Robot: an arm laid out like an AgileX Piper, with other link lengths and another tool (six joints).
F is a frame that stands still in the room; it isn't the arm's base.
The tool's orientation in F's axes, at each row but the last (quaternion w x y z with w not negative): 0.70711 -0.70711 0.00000 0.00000; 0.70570 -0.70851 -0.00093 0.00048; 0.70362 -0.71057 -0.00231 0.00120; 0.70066 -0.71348 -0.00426 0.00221; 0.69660 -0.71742 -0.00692 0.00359; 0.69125 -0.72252 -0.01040 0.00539; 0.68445 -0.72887 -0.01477 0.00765; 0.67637 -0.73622 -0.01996 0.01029; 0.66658 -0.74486 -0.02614 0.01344
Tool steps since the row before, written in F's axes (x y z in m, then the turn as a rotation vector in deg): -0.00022 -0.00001 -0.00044 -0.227 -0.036 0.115; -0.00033 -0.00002 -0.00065 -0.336 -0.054 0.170; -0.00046 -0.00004 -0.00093 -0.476 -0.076 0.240; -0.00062 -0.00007 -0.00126 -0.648 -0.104 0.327; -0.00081 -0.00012 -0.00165 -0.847 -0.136 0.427; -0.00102 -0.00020 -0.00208 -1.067 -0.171 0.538; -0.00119 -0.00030 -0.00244 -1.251 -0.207 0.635; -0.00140 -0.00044 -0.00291 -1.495 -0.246 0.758; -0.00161 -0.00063 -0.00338 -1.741 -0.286 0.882
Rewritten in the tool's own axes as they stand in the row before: -0.00022 0.00044 -0.00001 -0.227 -0.115 -0.036; -0.00033 0.00065 -0.00002 -0.336 -0.170 -0.054; -0.00046 0.00093 -0.00003 -0.476 -0.240 -0.076; -0.00062 0.00126 -0.00004 -0.648 -0.327 -0.104; -0.00082 0.00165 -0.00006 -0.847 -0.427 -0.136; -0.00104 0.00208 -0.00009 -1.067 -0.538 -0.171; -0.00122 0.00244 -0.00011 -1.251 -0.635 -0.207; -0.00145 0.00291 -0.00013 -1.495 -0.758 -0.246; -0.00169 0.00339 -0.00016 -1.741 -0.882 -0.286
